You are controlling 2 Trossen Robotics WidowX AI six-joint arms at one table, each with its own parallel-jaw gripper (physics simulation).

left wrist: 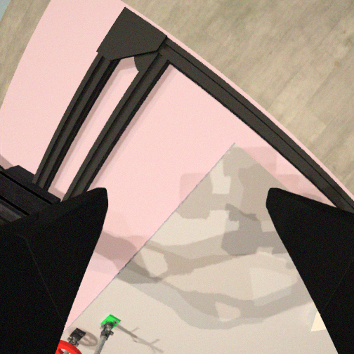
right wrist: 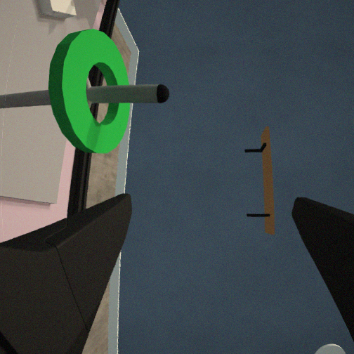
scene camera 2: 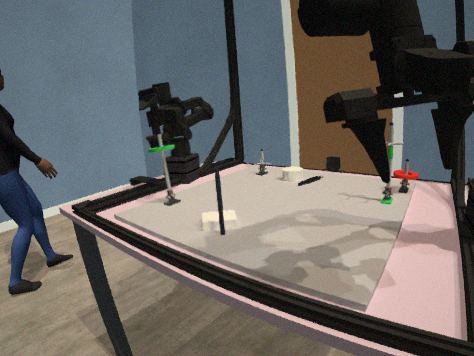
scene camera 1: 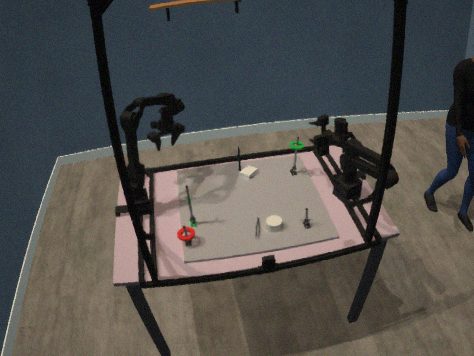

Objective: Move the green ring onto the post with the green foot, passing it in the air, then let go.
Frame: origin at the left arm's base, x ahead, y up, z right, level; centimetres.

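Where they show: left gripper, fingertip midpoint: (scene camera 2: 418,175) (scene camera 1: 165,148); right gripper, fingertip midpoint: (scene camera 2: 144,124) (scene camera 1: 309,131); left arm's base, origin of the base link: (scene camera 1: 137,196); right arm's base, origin of the base link: (scene camera 2: 180,156) (scene camera 1: 348,179).
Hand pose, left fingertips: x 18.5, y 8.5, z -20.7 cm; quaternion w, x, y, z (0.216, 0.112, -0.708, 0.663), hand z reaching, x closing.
Each offset is from my left fingertips to the centre of the thing. "*": to the spot under its first point.
The green ring @(dy -1.1, dx +57.5, dz +20.7 cm) (scene camera 1: 292,146) (scene camera 2: 156,149) (right wrist: 74,92) is around the upper part of a tall grey post @(* dy -8.9, dx +56.8, dz +21.2 cm) (scene camera 1: 295,160) (scene camera 2: 167,176) with a dark foot. The post with the green foot @(* dy -15.5, dx +2.4, dz +39.1 cm) (scene camera 1: 193,224) (scene camera 2: 386,200) (left wrist: 110,320) stands upright at the left in scene camera 1, with a green band on its shaft. My left gripper (scene camera 1: 166,145) (scene camera 2: 417,174) (left wrist: 189,196) is open and empty, pointing down high above the table. My right gripper (scene camera 1: 312,131) (scene camera 2: 145,120) (right wrist: 213,204) is open and empty, held roughly level near the ring, which is not between its fingers.
A red ring @(dy -11.5, dx -2.4, dz +47.9 cm) (scene camera 1: 180,234) (scene camera 2: 400,174) (left wrist: 67,346) sits on a short post beside the green-footed one. A thin dark rod @(dy -9.2, dx +32.9, dz +9.3 cm) (scene camera 1: 239,159) (scene camera 2: 220,200) stands by a cream block @(dy -15.2, dx +36.1, dz +13.2 cm) (scene camera 1: 248,171) (scene camera 2: 210,220). A cream cylinder @(dy -14.4, dx +32.6, dz +52.0 cm) (scene camera 1: 274,223) (scene camera 2: 292,174) and short post @(* dy -12.0, dx +45.4, dz +57.0 cm) (scene camera 1: 307,218) (scene camera 2: 262,162) stand apart.
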